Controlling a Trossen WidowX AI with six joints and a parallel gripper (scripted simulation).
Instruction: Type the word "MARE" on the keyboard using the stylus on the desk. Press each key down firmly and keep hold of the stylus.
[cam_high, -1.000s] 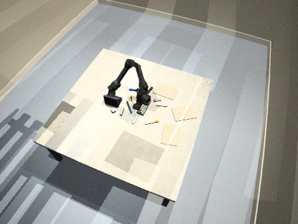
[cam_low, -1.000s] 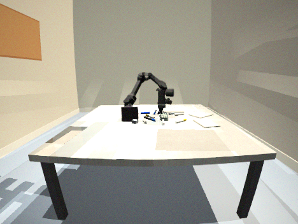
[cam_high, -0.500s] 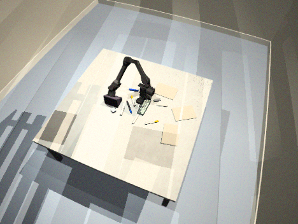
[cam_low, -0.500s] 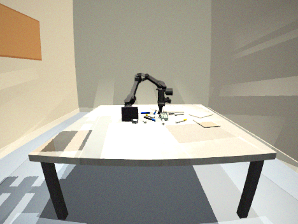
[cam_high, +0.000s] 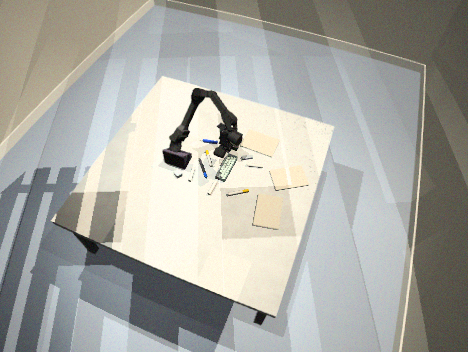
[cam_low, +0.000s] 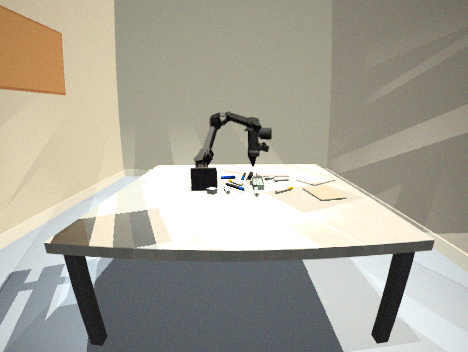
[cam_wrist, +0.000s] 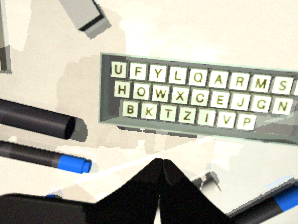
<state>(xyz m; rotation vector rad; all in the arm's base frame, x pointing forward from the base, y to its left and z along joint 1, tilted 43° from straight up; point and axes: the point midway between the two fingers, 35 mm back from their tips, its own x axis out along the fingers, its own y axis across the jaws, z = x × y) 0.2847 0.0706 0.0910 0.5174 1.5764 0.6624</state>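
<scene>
Now: the blue hexagonal stylus 19 cm behind my gripper tip, 9 cm to the left of it and 9 cm below it.
</scene>
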